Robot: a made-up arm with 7 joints.
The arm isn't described. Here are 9 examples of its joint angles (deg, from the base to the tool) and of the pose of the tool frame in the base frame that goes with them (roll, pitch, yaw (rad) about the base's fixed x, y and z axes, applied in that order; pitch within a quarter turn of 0, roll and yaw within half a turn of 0; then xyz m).
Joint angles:
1: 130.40 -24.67 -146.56 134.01 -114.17 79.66 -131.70
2: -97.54 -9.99 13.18 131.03 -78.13 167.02 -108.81
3: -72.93 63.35 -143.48 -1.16 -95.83 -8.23 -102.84
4: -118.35 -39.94 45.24 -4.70 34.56 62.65 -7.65
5: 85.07 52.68 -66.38 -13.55 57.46 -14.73 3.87
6: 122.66 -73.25 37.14 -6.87 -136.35 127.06 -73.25
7: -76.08 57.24 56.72 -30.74 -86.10 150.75 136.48
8: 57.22 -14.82 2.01 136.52 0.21 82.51 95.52
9: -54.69 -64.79 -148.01 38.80 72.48 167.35 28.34
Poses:
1: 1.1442 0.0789 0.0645 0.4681 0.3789 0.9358
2: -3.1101 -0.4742 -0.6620 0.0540 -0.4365 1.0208
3: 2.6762 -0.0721 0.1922 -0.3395 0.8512 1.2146
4: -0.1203 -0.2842 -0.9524 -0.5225 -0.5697 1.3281
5: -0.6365 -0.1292 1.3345 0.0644 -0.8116 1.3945
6: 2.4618 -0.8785 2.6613 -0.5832 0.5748 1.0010
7: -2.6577 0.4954 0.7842 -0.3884 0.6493 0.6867
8: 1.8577 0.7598 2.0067 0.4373 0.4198 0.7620
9: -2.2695 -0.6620 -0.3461 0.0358 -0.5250 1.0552
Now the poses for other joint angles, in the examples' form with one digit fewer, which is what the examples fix.
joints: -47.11 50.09 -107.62 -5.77 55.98 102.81 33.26
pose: 2.346 -1.213 2.012 -0.629 0.509 1.063
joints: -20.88 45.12 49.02 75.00 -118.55 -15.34 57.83
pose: -0.103 -0.092 -1.453 -0.277 0.574 1.411
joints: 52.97 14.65 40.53 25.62 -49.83 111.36 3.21
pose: -1.571 -1.069 1.628 -0.205 -0.246 1.491
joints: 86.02 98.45 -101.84 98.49 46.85 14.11 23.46
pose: 0.831 -1.292 2.241 0.669 -0.324 0.392
